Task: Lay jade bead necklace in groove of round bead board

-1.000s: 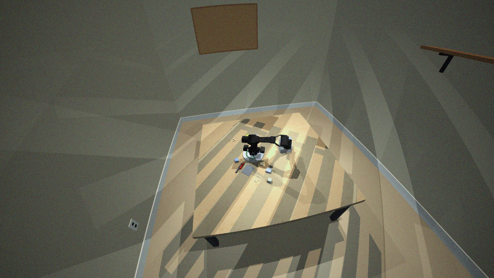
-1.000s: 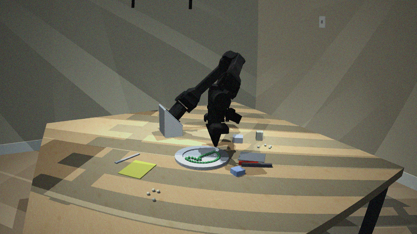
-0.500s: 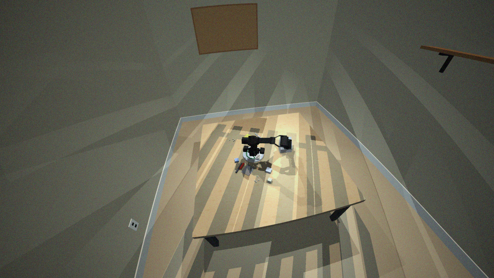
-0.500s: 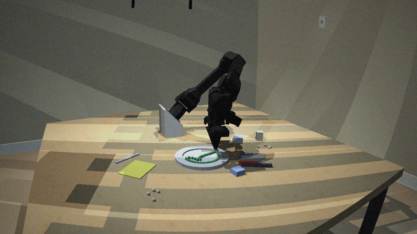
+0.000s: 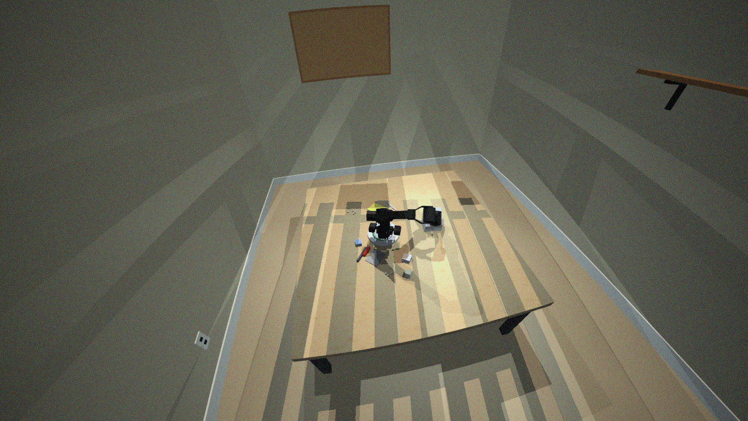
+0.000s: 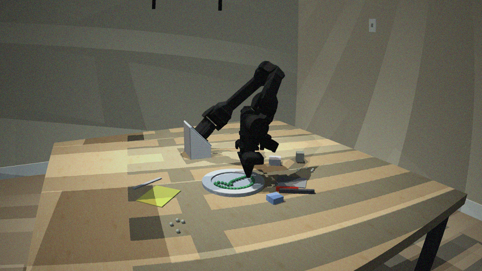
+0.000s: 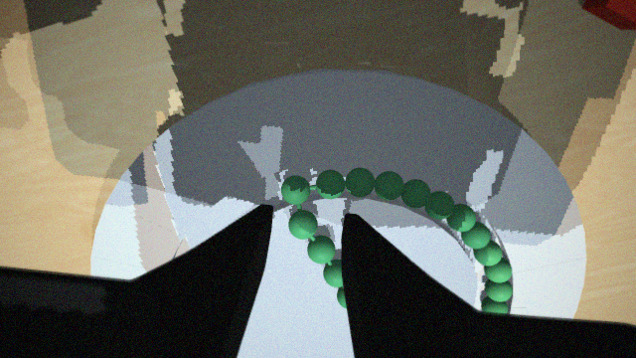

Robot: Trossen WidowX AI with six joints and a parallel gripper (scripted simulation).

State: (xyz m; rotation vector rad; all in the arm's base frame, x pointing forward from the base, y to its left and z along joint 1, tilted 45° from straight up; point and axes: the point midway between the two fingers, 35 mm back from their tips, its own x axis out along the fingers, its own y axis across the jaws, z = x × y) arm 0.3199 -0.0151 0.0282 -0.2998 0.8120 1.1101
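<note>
My gripper tip is now 50 mm to the left of the round grey bead board, 10 mm past it and 10 mm above it. The rest, counted from my gripper tip: grey plate 110 mm to the left, 90 mm ahead, 10 mm below; then blue block 160 mm ahead, 20 mm to the right, 10 mm below; then red and black pen 150 mm ahead, 60 mm to the left, 10 mm below.
</note>
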